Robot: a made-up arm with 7 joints.
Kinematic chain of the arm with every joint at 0, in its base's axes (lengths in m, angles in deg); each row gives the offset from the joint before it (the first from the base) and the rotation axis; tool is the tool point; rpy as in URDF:
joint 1: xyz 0 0 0.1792 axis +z
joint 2: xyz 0 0 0 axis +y
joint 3: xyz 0 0 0.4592 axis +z
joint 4: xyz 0.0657 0 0 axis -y
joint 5: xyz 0.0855 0 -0.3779 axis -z
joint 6: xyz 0 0 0 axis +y
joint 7: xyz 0.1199 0 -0.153 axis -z
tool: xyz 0 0 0 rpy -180 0 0
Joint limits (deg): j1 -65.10..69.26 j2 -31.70..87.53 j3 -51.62..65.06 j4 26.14..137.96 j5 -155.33..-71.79 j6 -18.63..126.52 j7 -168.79..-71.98
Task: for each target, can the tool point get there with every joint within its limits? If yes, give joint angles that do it. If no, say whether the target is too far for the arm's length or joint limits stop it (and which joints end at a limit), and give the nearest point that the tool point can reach.
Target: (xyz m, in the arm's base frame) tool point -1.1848 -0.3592 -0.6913
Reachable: no: too far | nearest point -0.3351 -0.4068 -0.1646 | short by 1.001 m
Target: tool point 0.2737 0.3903 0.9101
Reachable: yes | joints 33.30 -9.03 9.78 108.49 -128.64 6.47 -123.80
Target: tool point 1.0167 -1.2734 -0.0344
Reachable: no: too far | nearest point 0.6366 -0.7973 0.0455 | short by 0.614 m
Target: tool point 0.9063 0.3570 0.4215
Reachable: yes | joints 30.47 52.51 -14.03 126.25 -143.48 64.80 -139.73
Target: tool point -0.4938 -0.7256 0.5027
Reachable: no: joint limits stop it (at a limit: joint 1, joint 3) | nearest point -0.3103 -0.6366 0.5002 | short by 0.204 m
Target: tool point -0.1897 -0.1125 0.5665
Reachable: no: joint limits stop it (at a limit: joint 1, joint 2, joint 5, joint 6) | nearest point -0.2190 -0.2437 0.5516 | short by 0.135 m
